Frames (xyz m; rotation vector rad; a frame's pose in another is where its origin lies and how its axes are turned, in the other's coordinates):
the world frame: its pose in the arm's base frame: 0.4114 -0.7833 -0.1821 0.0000 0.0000 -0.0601
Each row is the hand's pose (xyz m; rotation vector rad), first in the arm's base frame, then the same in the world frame.
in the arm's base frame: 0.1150 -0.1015 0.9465 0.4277 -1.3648 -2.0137
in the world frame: -0.3368 0.6628 1.1286 0.4633 -1.3364 -1.9649
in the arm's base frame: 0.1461 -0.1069 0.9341 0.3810 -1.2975 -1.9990
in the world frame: -0.3054 0.6592 1.1162 0.4152 -1.2714 -1.9490
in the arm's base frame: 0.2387 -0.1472 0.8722 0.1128 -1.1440 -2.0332
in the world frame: -0.2106 0.6246 1.0543 0.1455 -1.1275 -1.9803
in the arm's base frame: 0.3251 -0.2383 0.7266 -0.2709 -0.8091 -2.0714
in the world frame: -0.1189 0.5388 0.9087 -0.2437 -0.8078 -2.0152
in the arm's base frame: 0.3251 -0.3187 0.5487 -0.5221 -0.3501 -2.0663
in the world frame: -0.1140 0.4586 0.7308 -0.5057 -0.3616 -2.0083
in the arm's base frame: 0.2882 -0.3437 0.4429 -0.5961 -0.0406 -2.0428
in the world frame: -0.1494 0.4314 0.6250 -0.5882 -0.0579 -1.9846
